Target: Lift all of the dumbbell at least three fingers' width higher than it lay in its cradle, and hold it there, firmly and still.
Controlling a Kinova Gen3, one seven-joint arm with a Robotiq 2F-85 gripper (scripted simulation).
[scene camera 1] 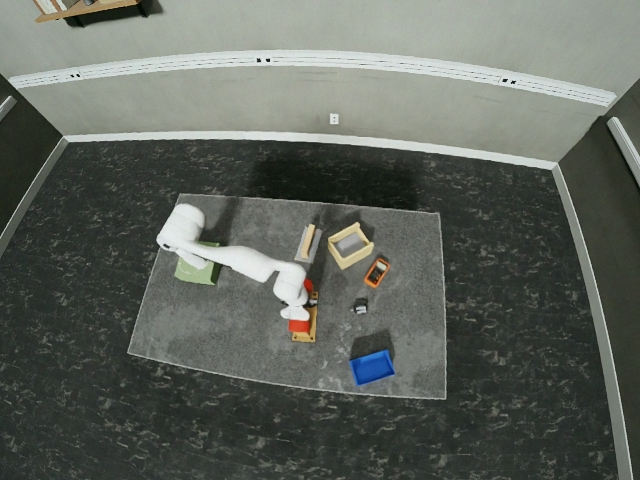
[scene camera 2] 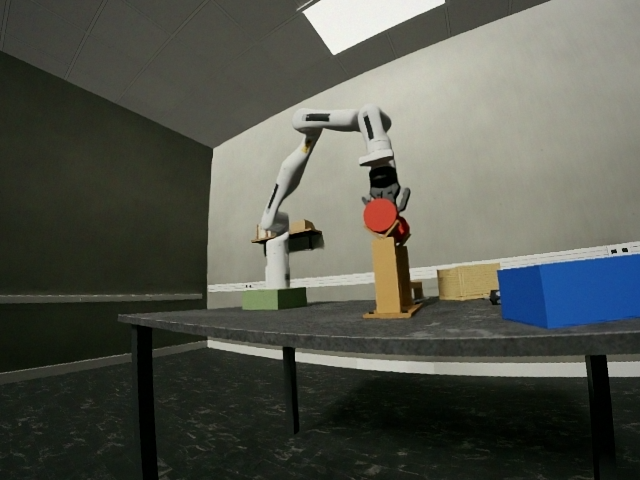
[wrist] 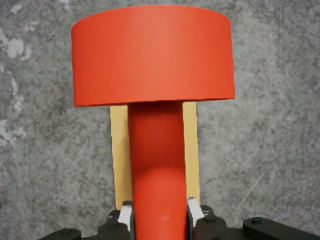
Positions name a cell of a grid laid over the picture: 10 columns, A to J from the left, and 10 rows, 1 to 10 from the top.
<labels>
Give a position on a red dumbbell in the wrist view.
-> At E3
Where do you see a red dumbbell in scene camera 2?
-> F5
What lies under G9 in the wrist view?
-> My gripper.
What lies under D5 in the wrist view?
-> A tan wooden cradle.
</labels>
